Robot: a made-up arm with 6 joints.
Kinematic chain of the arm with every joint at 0, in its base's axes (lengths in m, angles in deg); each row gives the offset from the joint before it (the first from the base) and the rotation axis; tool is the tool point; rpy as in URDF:
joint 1: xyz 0 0 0.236 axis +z
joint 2: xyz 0 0 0 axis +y
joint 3: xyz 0.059 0 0.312 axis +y
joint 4: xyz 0.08 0 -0.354 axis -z
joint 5: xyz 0 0 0 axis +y
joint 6: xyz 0.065 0 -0.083 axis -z
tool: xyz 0 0 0 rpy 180 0 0
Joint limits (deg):
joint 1: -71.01..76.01
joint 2: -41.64..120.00
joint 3: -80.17..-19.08
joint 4: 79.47..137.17
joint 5: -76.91..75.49
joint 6: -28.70..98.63
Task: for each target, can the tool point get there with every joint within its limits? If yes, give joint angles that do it. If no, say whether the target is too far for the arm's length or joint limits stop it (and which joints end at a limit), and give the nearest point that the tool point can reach.
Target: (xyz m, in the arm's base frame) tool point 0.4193 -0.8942 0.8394
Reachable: no: too far | nearest point 0.2278 -0.4858 0.5638 | short by 0.529 m
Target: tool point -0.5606 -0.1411 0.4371
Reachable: no: joint limits stop it (at a limit: joint 1, joint 2, joint 3) | nearest point -0.0450 -0.1690 0.4105 | short by 0.517 m
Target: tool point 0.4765 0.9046 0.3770
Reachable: no: too far | nearest point 0.2903 0.5511 0.3219 | short by 0.403 m
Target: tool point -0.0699 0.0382 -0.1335
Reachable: yes | joints -9.50 97.22 -30.79 124.78 55.64 18.07
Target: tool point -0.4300 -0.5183 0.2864
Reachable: no: joint limits stop it (at a limit: joint 1) | nearest point 0.0143 -0.3654 0.2864 | short by 0.470 m
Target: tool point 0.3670 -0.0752 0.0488
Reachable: yes | joints -11.56 28.61 -40.57 110.10 37.97 33.77
